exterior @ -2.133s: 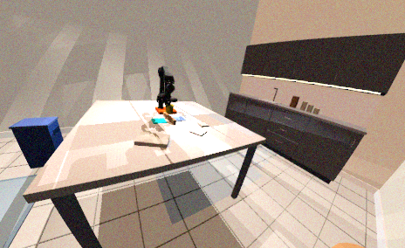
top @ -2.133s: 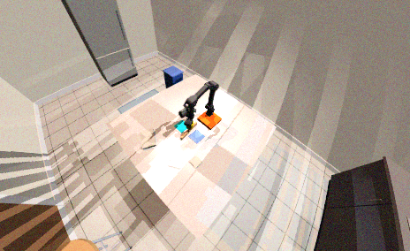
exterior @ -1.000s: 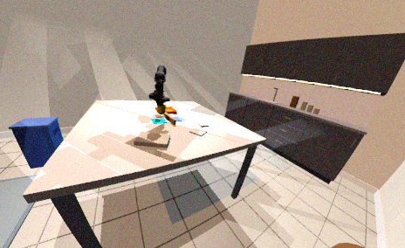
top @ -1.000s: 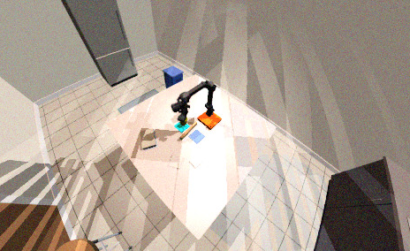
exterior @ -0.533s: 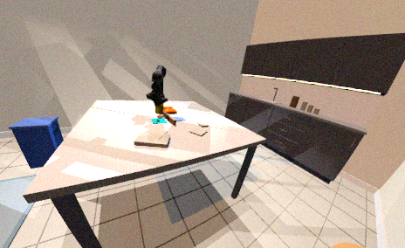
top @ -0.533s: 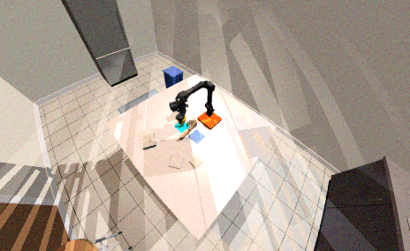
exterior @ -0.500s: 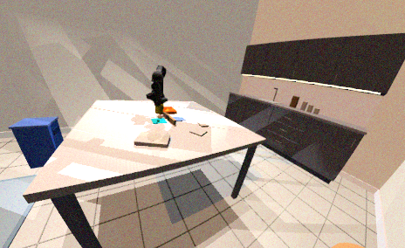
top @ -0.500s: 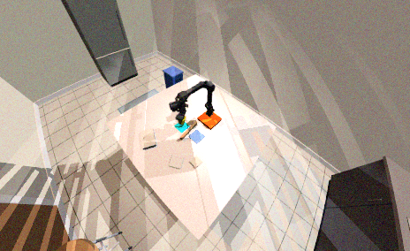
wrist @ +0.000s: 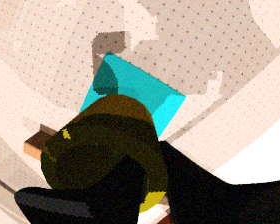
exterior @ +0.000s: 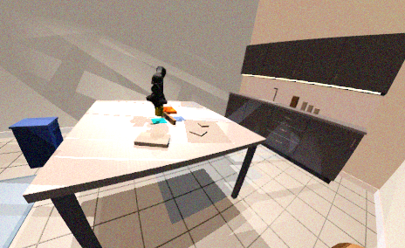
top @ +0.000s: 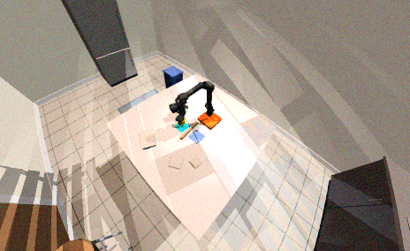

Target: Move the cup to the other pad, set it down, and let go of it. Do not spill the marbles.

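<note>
My gripper tip is now 90 mm above the cyan pad, 20 mm to the right of it and 20 mm short of it. From my gripper tip the other things lie so: flat board 350 mm ahead, 70 mm to the right, 70 mm below; then yellow cup 20 mm to the left, 20 mm ahead; then light blue pad 200 mm to the left, 90 mm below, 10 mm behind.
</note>
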